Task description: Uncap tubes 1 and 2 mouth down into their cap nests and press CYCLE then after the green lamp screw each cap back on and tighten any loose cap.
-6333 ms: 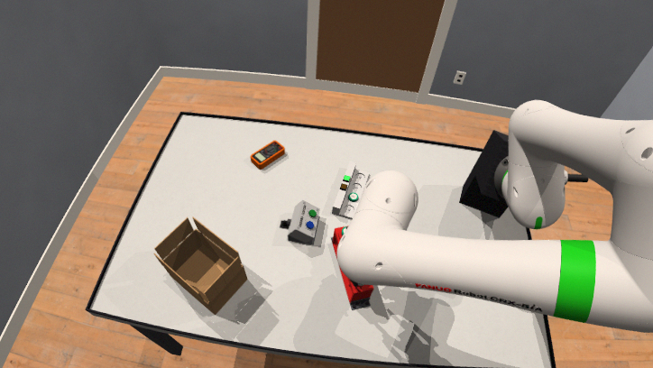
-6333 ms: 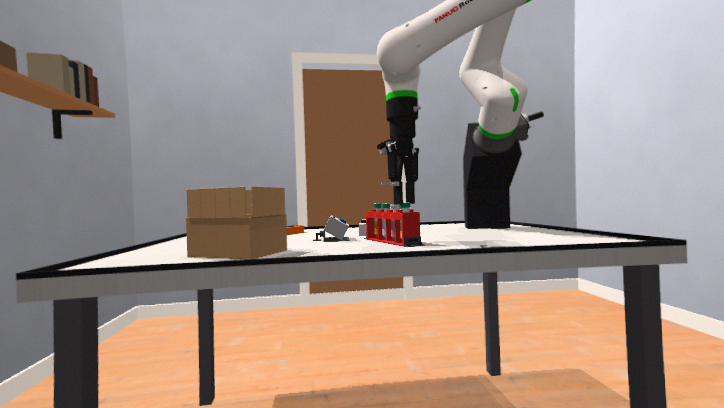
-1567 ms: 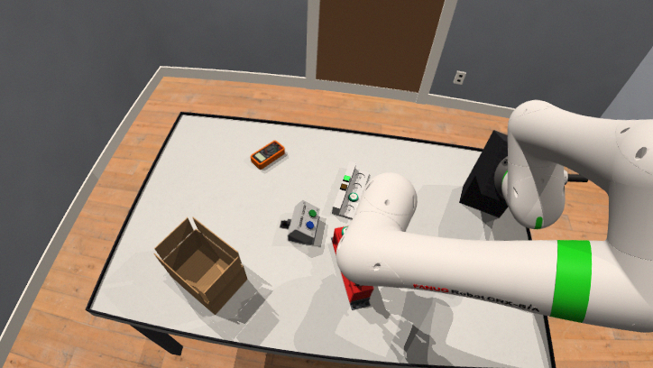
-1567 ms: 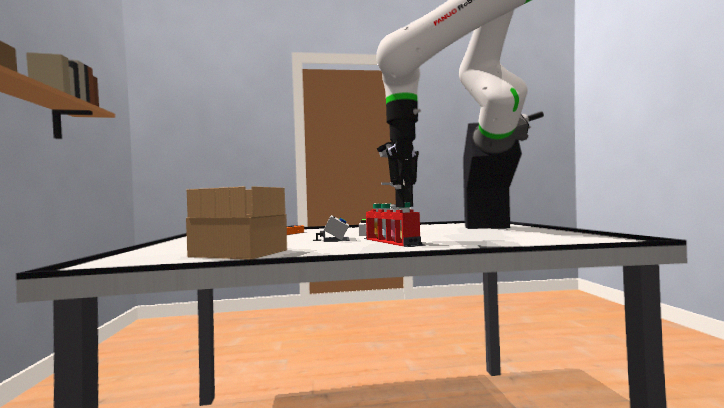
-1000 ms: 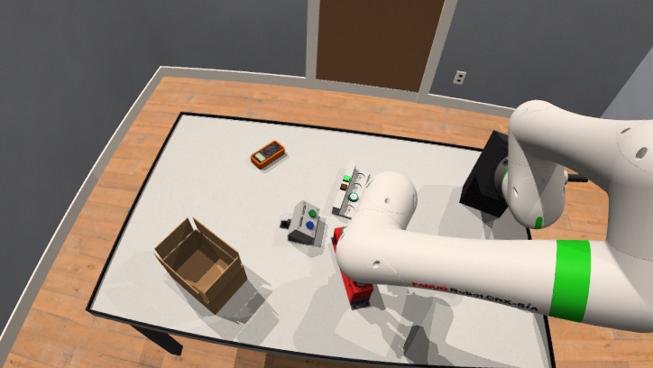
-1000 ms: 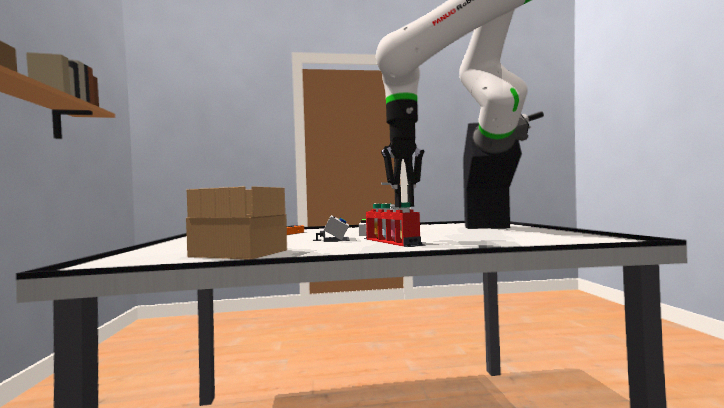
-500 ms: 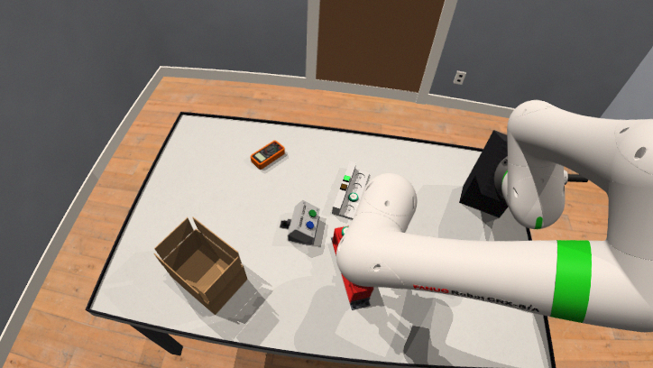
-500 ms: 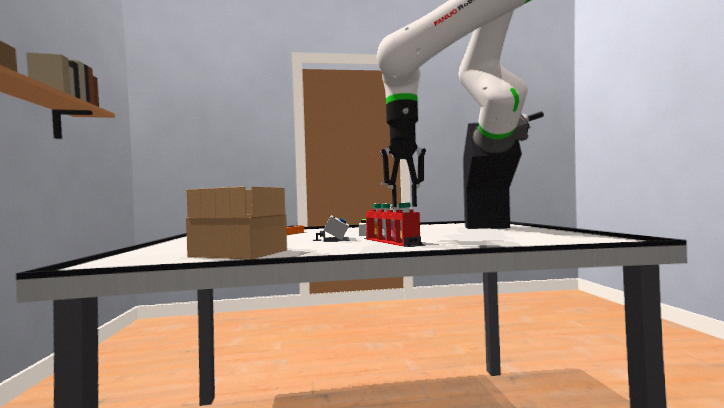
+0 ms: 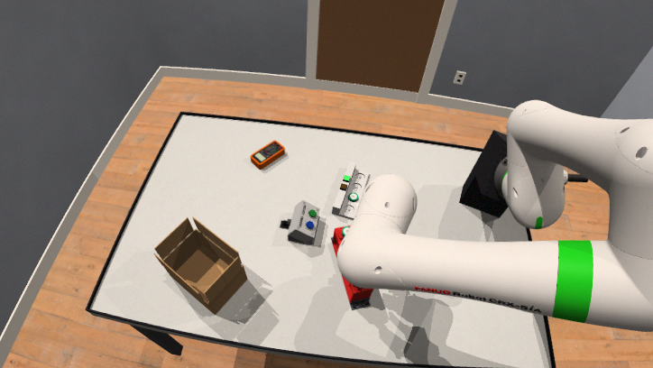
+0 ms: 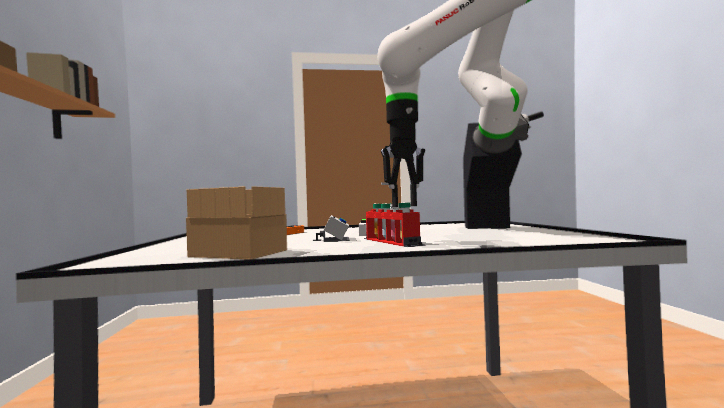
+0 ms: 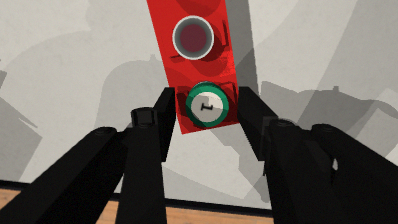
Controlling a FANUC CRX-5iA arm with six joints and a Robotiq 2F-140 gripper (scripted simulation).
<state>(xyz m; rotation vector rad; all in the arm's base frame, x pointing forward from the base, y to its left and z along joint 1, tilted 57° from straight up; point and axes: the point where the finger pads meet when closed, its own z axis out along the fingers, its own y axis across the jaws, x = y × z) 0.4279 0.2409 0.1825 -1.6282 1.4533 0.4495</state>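
Right now my hand is 30 mm above the cap 1. Round my hand: blue key: 190 mm ahead, 160 mm to the right, 80 mm below; then cap 3: 50 mm ahead, 90 mm to the right, 30 mm below; then cap 4: 70 mm ahead, 140 mm to the right, 30 mm below.
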